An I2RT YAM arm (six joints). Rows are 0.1 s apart.
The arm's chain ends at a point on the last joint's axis. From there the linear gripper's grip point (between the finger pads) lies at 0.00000 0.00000 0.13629 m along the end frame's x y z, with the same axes.
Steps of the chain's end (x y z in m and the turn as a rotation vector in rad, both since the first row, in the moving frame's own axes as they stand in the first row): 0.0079, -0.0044, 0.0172, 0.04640, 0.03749, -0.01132; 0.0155, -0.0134, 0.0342, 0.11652, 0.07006, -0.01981; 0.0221, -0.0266, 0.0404, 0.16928, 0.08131, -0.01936; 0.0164, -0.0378, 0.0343, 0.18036, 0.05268, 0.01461; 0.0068, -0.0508, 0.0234, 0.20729, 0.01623, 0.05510
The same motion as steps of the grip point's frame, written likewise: 0.0130, -0.0107, 0.0170, 0.04640, 0.03749, -0.01132; 0.0249, -0.0293, 0.0329, 0.11652, 0.07006, -0.01981; 0.0329, -0.0496, 0.0380, 0.16928, 0.08131, -0.01936; 0.0237, -0.0622, 0.0319, 0.18036, 0.05268, 0.01461; 0.0098, -0.0788, 0.0205, 0.20729, 0.01623, 0.05510
